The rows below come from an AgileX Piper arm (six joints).
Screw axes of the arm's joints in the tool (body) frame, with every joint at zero. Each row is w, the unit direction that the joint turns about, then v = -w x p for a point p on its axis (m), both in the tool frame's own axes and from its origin. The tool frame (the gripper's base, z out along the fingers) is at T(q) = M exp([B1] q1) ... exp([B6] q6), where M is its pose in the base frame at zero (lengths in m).
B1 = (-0.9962, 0, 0.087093, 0, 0.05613, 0)
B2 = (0, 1, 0, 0.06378, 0, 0.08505)
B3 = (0, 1, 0, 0.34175, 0, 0.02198)
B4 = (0, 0, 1, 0, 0, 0)
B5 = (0, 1, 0, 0.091, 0, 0)
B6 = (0, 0, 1, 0, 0, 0)
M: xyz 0.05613 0 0.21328 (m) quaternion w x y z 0.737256 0 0.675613 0
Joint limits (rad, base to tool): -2.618..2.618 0..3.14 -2.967..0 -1.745..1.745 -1.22..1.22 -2.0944..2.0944
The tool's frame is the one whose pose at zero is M.
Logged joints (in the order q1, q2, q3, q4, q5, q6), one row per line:
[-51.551 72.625 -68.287 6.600 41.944 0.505]
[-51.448 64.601 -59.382 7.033 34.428 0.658]
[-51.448 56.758 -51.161 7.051 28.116 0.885]
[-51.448 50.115 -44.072 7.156 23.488 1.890]
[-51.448 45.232 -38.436 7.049 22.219 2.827]
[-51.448 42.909 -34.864 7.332 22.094 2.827]
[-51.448 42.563 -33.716 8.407 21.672 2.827]
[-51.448 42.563 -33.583 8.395 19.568 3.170]
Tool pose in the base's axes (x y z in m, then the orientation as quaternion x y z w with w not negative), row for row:
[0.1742 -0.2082 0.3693 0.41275 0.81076 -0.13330 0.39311]
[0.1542 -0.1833 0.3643 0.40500 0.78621 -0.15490 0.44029]
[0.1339 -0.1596 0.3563 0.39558 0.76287 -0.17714 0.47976]
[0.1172 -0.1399 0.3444 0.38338 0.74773 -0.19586 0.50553]
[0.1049 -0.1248 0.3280 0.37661 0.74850 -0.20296 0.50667]
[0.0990 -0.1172 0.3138 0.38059 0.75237 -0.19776 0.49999]
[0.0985 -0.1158 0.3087 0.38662 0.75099 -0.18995 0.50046]
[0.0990 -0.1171 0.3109 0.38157 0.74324 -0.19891 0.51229]
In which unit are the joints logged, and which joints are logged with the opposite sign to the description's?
The joints are logged in degrees. Opposite sign: q6.
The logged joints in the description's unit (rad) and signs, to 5 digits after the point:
[-0.89973 1.26755 -1.19183 0.11519 0.73206 -0.00881]
[-0.89794 1.12750 -1.03641 0.12275 0.60088 -0.01148]
[-0.89794 0.99061 -0.89293 0.12306 0.49072 -0.01545]
[-0.89794 0.87467 -0.76920 0.12490 0.40994 -0.03299]
[-0.89794 0.78945 -0.67083 0.12303 0.38779 -0.04934]
[-0.89794 0.74890 -0.60849 0.12797 0.38561 -0.04934]
[-0.89794 0.74286 -0.58846 0.14673 0.37825 -0.04934]
[-0.89794 0.74286 -0.58613 0.14652 0.34153 -0.05533]

